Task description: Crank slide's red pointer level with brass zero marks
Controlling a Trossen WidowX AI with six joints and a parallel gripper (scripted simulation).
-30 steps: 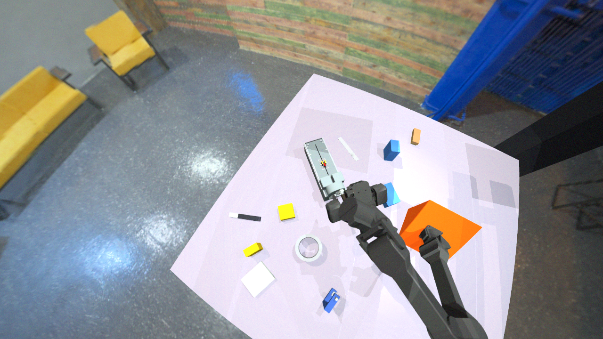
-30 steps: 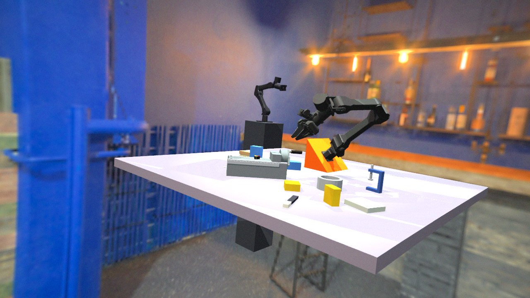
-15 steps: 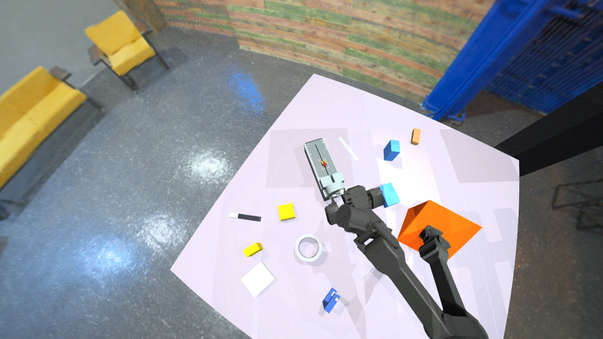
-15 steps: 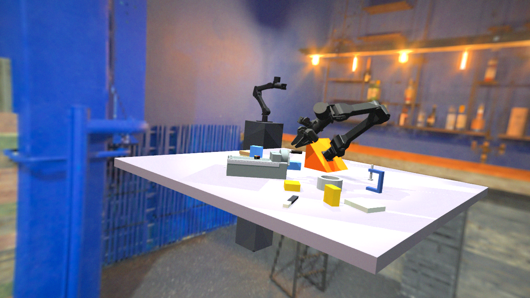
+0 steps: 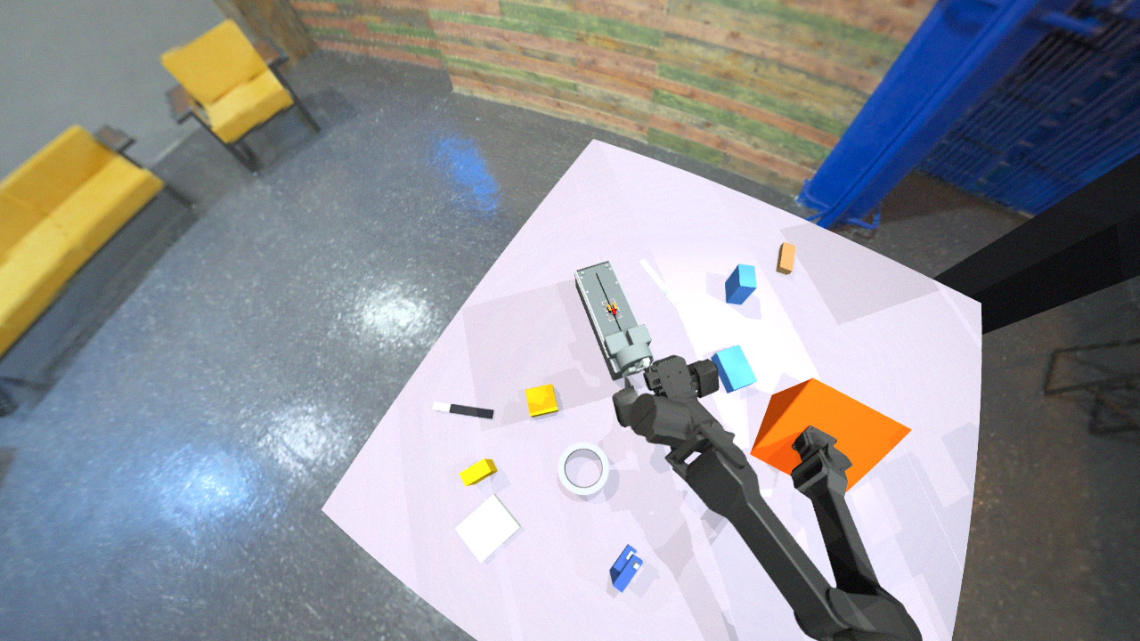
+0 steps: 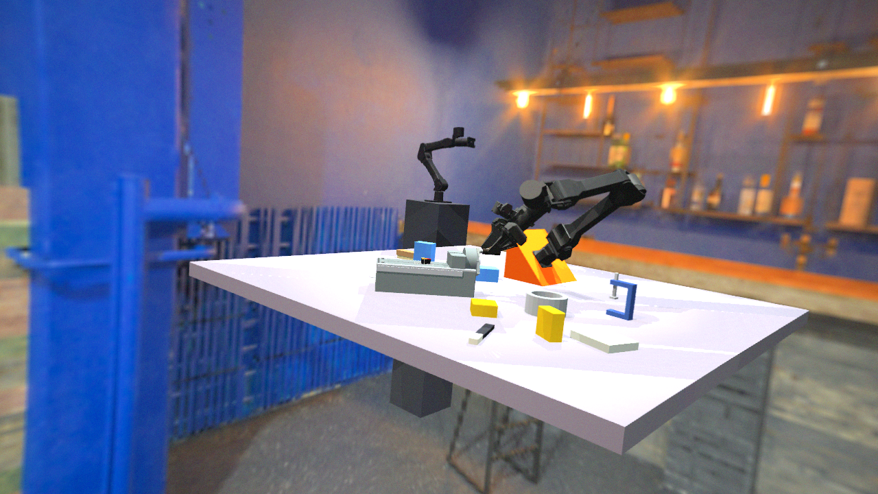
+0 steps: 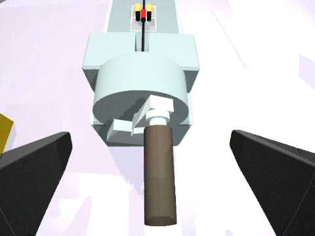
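My gripper tip is now 20 mm past the brown crank handle and 10 mm to the right of it. Round my gripper tip: metal strip (70 mm ahead, 270 mm to the right, 120 mm below); blue clamp (140 mm behind, 330 mm to the left, 70 mm below); red pointer (120 mm ahead, 90 mm to the right, 40 mm below).
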